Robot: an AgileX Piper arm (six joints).
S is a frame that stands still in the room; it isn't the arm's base.
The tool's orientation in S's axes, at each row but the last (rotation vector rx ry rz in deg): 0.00 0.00 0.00; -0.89 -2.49 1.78; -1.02 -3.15 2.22; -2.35 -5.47 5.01; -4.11 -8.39 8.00; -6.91 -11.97 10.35; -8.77 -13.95 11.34; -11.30 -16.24 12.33; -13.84 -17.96 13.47; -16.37 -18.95 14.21; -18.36 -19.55 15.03; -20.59 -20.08 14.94
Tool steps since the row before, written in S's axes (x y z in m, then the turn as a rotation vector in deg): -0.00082 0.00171 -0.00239 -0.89 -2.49 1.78; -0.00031 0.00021 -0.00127 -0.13 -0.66 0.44; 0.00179 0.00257 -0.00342 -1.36 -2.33 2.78; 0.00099 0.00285 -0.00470 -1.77 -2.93 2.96; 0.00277 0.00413 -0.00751 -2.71 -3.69 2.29; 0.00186 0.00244 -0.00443 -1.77 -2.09 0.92; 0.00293 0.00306 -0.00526 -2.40 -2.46 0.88; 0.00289 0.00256 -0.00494 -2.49 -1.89 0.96; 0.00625 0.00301 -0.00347 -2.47 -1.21 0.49; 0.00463 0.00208 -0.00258 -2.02 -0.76 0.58; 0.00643 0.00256 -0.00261 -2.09 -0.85 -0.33; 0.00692 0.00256 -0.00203 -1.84 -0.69 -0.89
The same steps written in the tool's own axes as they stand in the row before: -0.00082 0.00171 -0.00239 -0.89 -2.49 1.78; -0.00036 0.00024 -0.00125 -0.13 -0.66 0.44; 0.00170 0.00256 -0.00347 -1.30 -2.33 2.81; 0.00080 0.00296 -0.00467 -1.74 -2.90 3.01; 0.00225 0.00432 -0.00757 -2.86 -3.47 2.44; 0.00139 0.00268 -0.00446 -1.92 -1.87 1.07; 0.00226 0.00337 -0.00540 -2.61 -2.12 1.14; 0.00206 0.00302 -0.00509 -2.54 -1.57 1.34; 0.00562 0.00259 -0.00468 -2.47 -0.81 1.03; 0.00410 0.00186 -0.00348 -1.90 -0.50 1.06; 0.00588 0.00199 -0.00402 -2.25 -0.25 0.25; 0.00649 0.00181 -0.00364 -2.14 0.06 -0.29
